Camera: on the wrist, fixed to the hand. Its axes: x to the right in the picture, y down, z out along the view.
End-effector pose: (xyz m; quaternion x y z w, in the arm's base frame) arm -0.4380 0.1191 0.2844 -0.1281 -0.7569 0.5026 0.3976
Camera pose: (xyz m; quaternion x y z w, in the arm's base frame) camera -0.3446 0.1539 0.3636 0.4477 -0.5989 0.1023 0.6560
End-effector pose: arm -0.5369 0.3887 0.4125 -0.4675 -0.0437 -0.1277 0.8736
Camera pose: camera -0.5629 0.2641 0.4107 -0.2641 -0.3476 -0.7138 0.5476
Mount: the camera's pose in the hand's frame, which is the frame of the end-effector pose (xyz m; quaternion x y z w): -0.0027 -0.0715 -0.1053 0.0385 0.0203 -0.7046 0.7082
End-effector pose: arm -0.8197 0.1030 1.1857 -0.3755 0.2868 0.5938 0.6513
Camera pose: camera -0.7417 0.0132 1.1402 -0.4550 -0.0254 -0.0570 0.8883
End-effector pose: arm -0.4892 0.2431 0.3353 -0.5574 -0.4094 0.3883 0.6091
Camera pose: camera -0.3909 0.1971 0.4018 -0.0907 -0.6554 -0.1497 0.7347
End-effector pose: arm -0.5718 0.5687 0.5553 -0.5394 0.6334 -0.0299 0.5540
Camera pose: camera -0.6031 0.4819 0.6430 -0.8064 0.0786 -0.4469 0.3792
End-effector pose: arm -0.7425 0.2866 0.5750 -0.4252 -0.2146 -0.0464 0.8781
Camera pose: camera -0.7283 0.1603 0.5683 -0.1152 -0.4355 -0.6520 0.6099
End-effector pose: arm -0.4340 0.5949 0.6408 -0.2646 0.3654 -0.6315 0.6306
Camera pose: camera -0.5607 0.6066 0.6356 -0.4078 0.0608 -0.9110 0.0044
